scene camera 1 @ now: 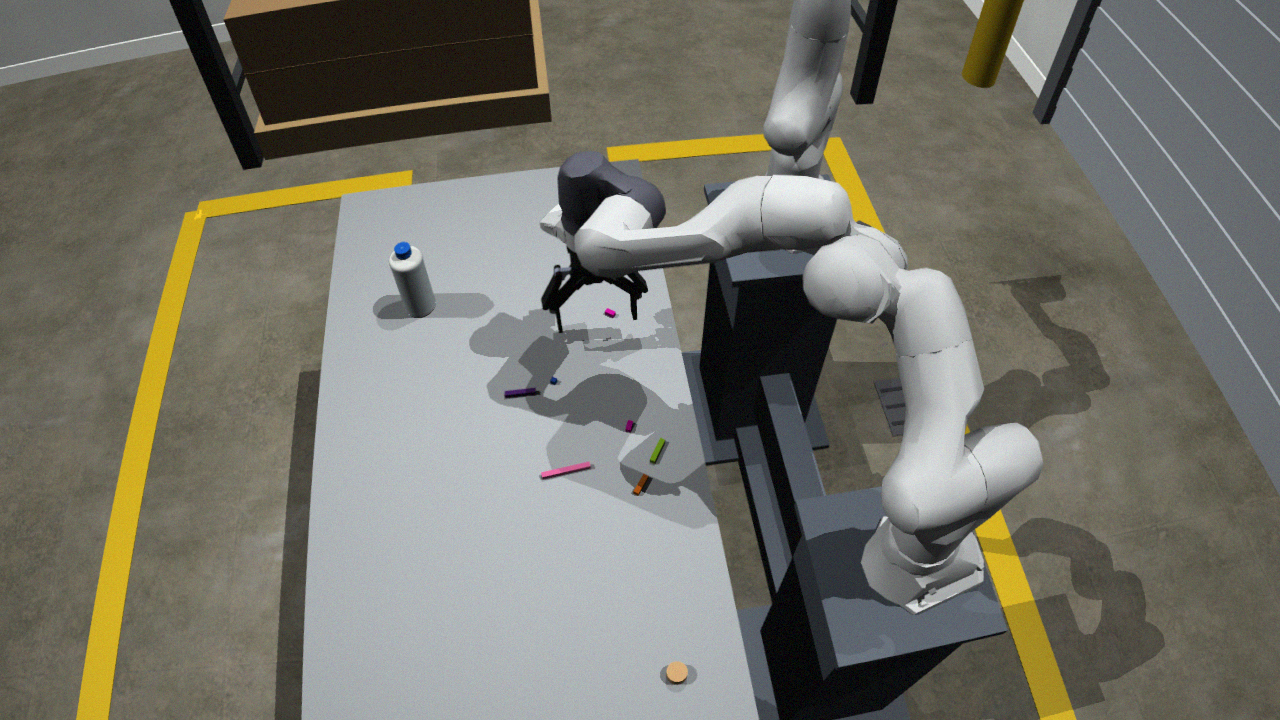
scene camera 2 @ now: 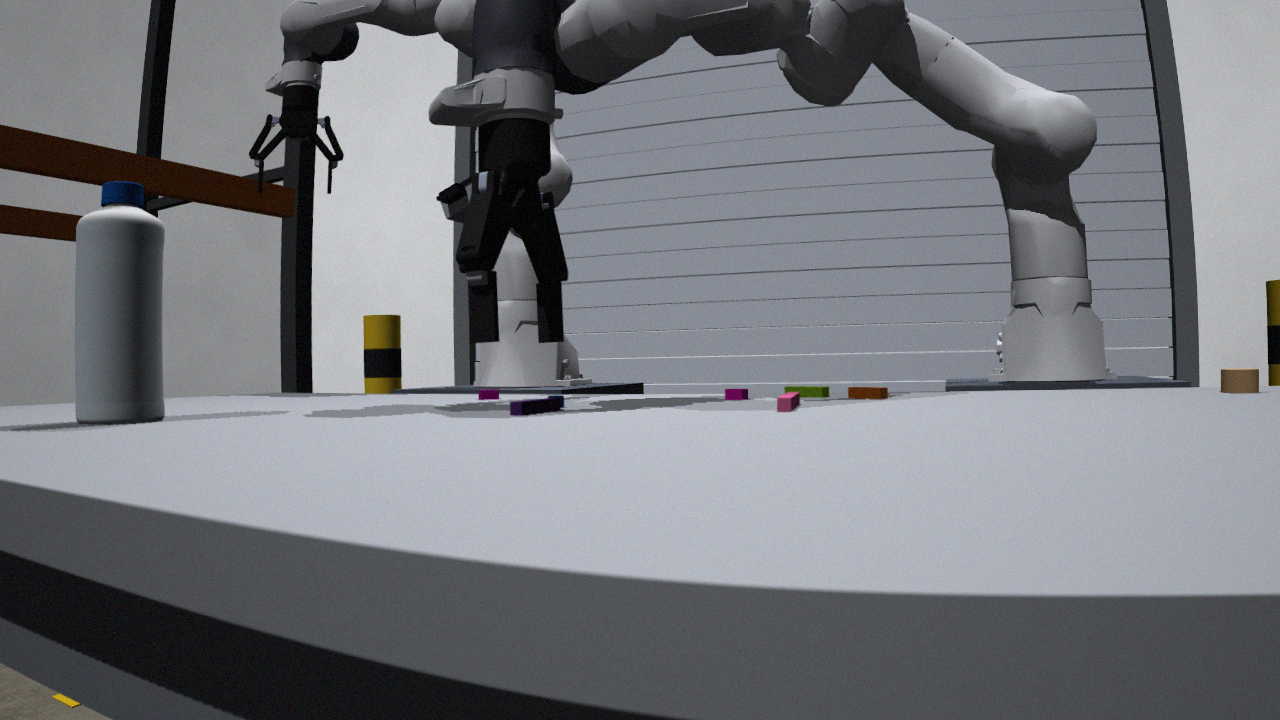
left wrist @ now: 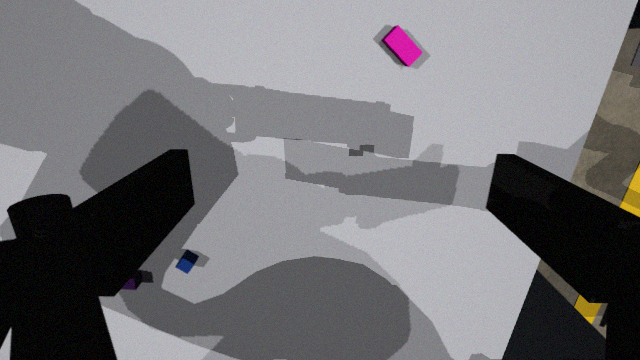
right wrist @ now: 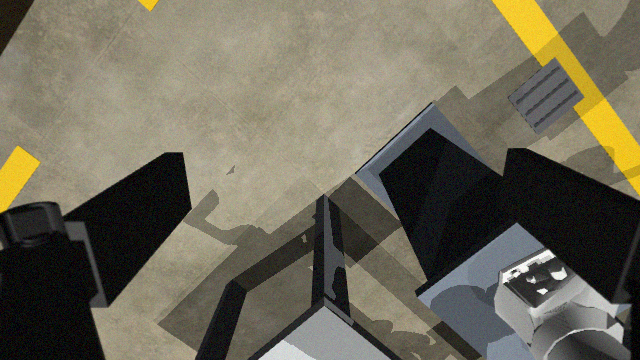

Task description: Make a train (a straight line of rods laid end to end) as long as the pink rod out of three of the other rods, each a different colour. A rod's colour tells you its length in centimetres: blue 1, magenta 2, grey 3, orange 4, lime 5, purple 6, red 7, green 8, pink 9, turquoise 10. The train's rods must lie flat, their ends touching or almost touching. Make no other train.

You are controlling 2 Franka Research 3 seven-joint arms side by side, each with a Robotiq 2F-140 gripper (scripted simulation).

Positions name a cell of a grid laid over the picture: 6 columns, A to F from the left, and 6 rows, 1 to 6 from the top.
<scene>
In view: my left gripper (scene camera 2: C3), my right gripper (scene camera 2: B2) and a magenta rod (left wrist: D1).
My left gripper shows as well in scene camera 1 (scene camera 1: C3) and in the left wrist view (left wrist: D3). My right gripper is seen too in the right wrist view (right wrist: D3).
</scene>
